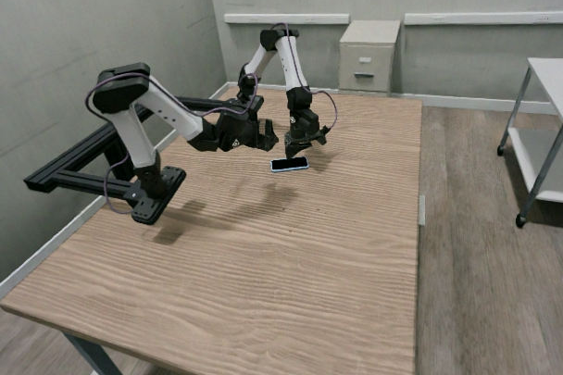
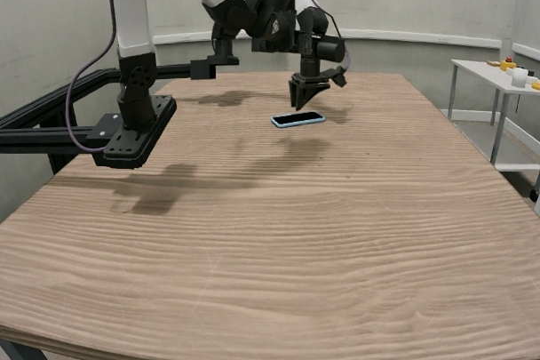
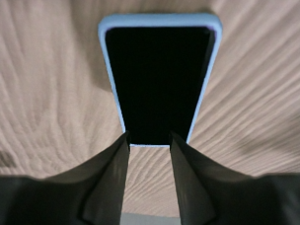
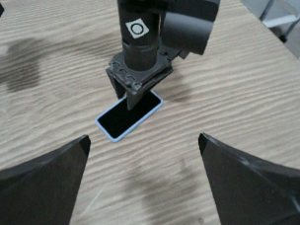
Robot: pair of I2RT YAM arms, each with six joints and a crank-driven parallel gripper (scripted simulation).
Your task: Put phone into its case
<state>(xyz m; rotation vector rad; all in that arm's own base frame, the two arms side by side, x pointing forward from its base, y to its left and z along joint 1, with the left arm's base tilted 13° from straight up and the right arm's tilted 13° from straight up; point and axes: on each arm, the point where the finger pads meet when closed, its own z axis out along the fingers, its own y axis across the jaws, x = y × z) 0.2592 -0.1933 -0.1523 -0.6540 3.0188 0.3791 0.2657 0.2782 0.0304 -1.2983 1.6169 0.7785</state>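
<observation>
Right now the black phone is 1 cm ahead of my left hand and 4 cm below it.
</observation>
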